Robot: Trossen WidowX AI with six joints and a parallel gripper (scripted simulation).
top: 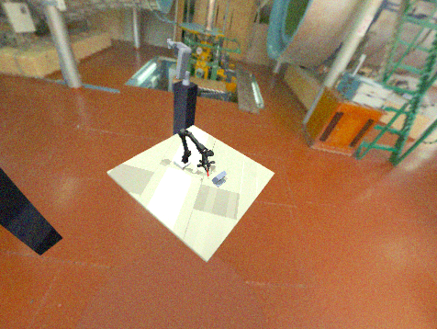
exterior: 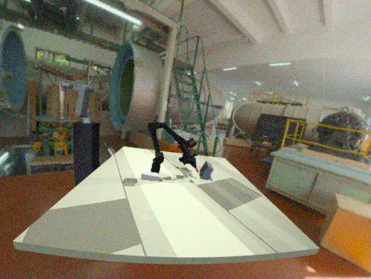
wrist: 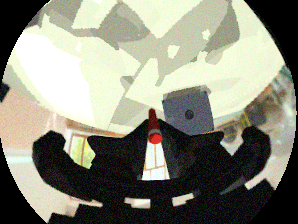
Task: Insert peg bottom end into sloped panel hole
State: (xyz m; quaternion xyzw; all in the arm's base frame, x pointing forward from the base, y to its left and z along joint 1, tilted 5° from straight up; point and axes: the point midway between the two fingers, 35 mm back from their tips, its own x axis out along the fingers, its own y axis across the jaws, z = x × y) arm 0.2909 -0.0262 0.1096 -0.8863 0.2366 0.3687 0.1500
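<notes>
The sloped panel lies 12 cm ahead of my gripper tip, 5 cm to the left of it and 4 cm below it. The rest, counted from my gripper tip: red peg: 1 cm to the left, 1 cm behind, 1 cm above.
</notes>
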